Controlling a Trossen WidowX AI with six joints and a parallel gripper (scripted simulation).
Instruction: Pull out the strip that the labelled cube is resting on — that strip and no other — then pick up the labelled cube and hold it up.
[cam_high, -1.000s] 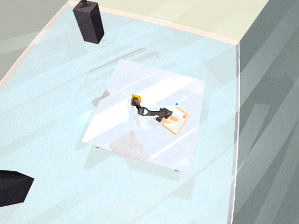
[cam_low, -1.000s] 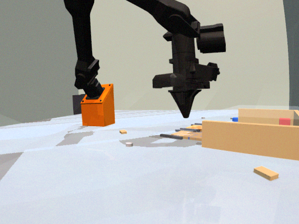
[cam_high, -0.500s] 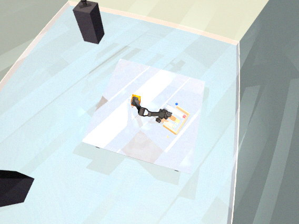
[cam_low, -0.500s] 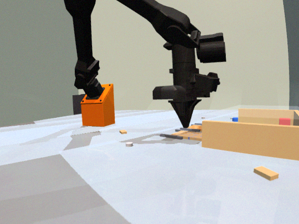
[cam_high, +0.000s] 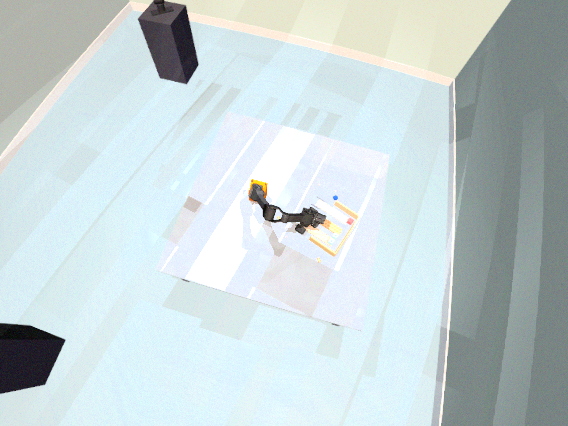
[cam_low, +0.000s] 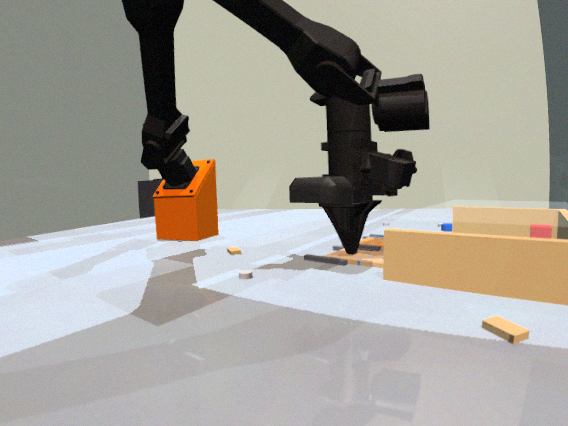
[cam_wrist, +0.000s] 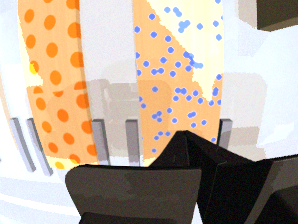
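My gripper tip is 12 cm short of the orange-dotted yellow strip and 6 cm to the right of it.
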